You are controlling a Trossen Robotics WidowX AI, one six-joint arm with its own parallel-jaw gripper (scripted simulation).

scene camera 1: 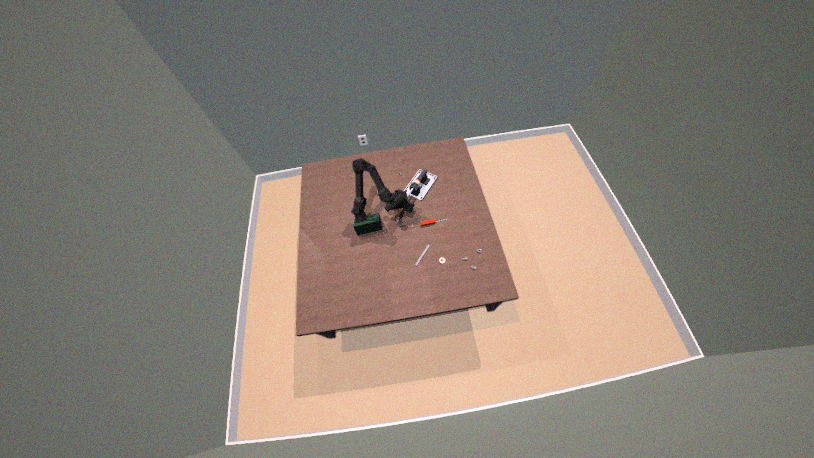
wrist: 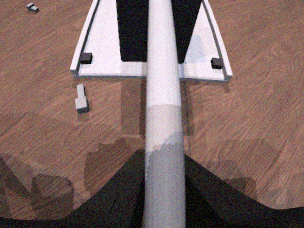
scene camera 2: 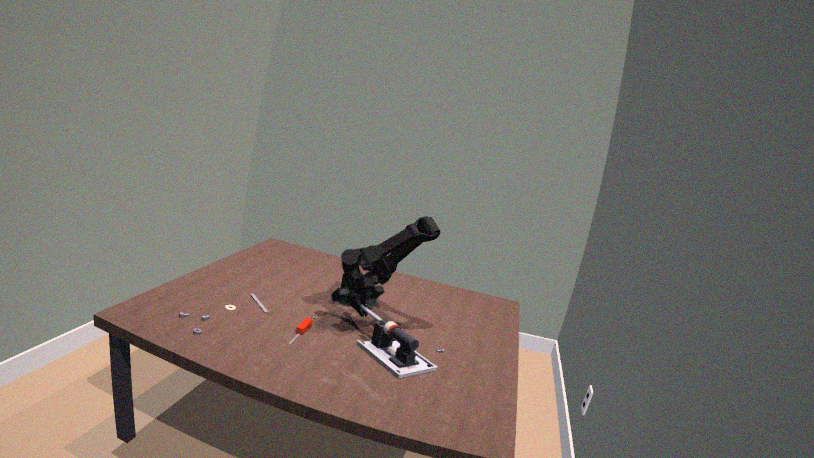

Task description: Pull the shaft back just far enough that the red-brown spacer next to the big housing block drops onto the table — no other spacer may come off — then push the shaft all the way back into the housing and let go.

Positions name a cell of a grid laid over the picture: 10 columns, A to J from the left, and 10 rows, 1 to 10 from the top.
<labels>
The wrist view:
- gripper: F7
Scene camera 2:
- gripper: E7
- housing block: E8
</labels>
